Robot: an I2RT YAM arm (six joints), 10 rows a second.
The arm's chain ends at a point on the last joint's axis. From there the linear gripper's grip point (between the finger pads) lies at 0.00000 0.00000 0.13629 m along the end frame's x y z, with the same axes.
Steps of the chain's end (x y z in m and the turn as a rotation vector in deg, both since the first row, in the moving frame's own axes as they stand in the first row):
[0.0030 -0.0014 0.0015 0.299 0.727 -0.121]
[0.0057 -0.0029 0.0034 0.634 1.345 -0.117]
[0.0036 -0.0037 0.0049 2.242 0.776 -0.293]
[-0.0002 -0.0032 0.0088 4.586 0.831 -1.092]
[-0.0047 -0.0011 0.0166 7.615 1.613 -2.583]
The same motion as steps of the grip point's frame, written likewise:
[0.0047 -0.0021 0.0015 0.299 0.727 -0.121]
[0.0089 -0.0044 0.0034 0.634 1.345 -0.117]
[0.0054 -0.0090 0.0048 2.242 0.776 -0.293]
[0.0017 -0.0141 0.0083 4.586 0.831 -1.092]
[-0.0013 -0.0192 0.0153 7.615 1.613 -2.583]

